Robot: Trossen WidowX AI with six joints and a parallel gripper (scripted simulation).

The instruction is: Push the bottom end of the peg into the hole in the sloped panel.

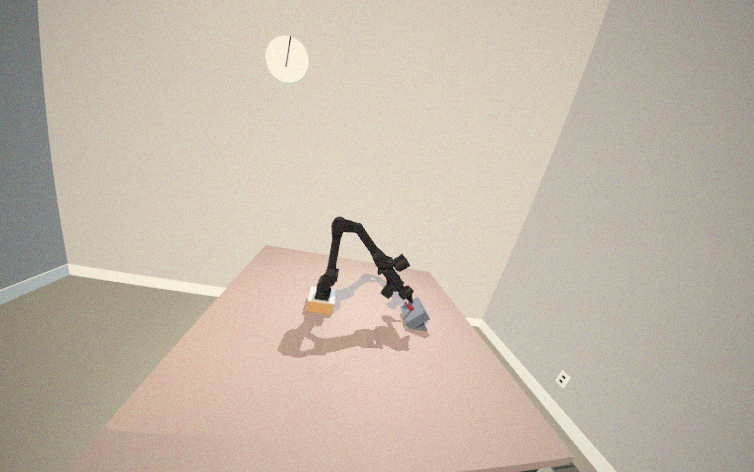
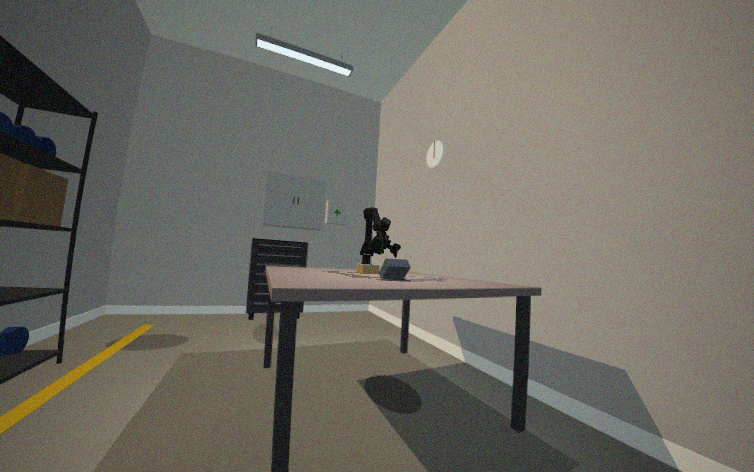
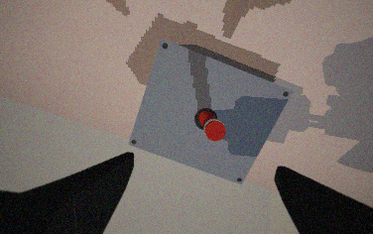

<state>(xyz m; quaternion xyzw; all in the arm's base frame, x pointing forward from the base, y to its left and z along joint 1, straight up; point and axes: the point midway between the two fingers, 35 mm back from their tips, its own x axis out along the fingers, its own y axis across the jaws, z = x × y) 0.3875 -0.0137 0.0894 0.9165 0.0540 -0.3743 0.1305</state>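
My gripper tip is now 4 cm above the red peg and 2 cm short of it. The rest, counted from my gripper tip: grey sloped panel (8 cm below, 6 cm ahead).
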